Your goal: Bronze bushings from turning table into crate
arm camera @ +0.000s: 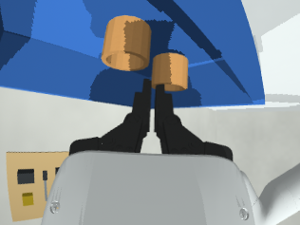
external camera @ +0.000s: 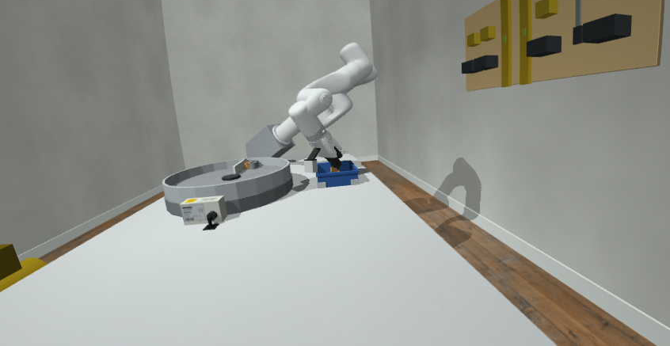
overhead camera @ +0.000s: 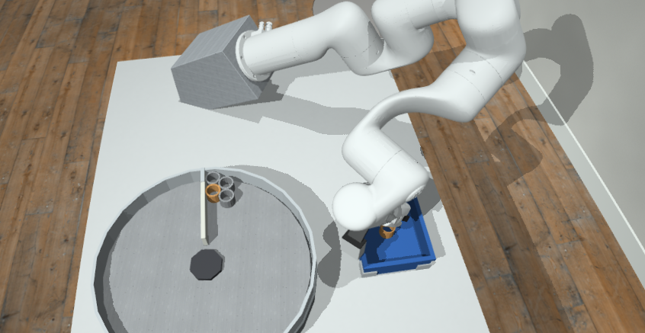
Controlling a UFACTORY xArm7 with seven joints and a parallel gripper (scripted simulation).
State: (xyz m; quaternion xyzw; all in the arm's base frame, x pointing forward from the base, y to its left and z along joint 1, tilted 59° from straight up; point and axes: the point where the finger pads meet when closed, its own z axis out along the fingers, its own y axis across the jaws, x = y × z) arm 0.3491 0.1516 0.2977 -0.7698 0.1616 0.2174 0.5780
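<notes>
My hand is 4 cm short of the blue crate and 3 cm above it. Also, from my hand: turning table (16 cm ahead, 36 cm to the right).
</notes>
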